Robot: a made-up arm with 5 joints.
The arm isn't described. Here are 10 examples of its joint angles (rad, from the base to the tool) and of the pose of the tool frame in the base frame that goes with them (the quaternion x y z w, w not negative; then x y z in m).
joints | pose
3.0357 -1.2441 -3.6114 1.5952 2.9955 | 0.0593 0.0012 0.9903 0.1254 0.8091 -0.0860 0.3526
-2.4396 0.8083 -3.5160 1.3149 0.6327 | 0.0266 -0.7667 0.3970 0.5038 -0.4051 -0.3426 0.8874
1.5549 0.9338 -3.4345 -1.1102 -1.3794 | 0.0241 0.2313 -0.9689 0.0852 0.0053 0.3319 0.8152
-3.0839 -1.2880 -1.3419 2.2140 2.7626 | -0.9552 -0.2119 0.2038 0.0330 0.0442 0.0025 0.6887
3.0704 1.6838 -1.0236 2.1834 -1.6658 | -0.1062 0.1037 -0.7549 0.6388 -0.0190 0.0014 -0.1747
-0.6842 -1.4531 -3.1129 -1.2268 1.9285 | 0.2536 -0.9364 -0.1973 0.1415 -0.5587 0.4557 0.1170
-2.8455 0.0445 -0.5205 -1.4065 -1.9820 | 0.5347 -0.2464 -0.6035 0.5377 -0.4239 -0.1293 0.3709
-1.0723 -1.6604 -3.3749 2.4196 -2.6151 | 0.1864 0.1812 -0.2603 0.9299 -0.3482 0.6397 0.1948
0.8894 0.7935 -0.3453 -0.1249 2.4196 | 0.7119 -0.6836 0.0135 0.1604 0.1598 0.1970 -0.1609
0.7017 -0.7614 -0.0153 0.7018 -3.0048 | -0.2785 0.9597 0.0152 0.0342 0.2095 0.1770 0.1532
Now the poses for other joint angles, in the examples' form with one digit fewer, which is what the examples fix.
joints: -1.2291 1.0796 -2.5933 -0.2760 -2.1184
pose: 0.565 0.269 -0.080 0.776 0.286 -0.804 0.514
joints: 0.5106 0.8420 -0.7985 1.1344 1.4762
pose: 0.736 -0.386 -0.303 0.465 0.254 0.142 -0.167
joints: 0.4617 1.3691 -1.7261 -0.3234 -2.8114
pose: -0.062 0.941 0.129 0.308 0.665 0.331 -0.172
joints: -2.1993 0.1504 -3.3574 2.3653 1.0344
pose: -0.042 -0.912 0.341 0.225 -0.098 -0.134 0.929
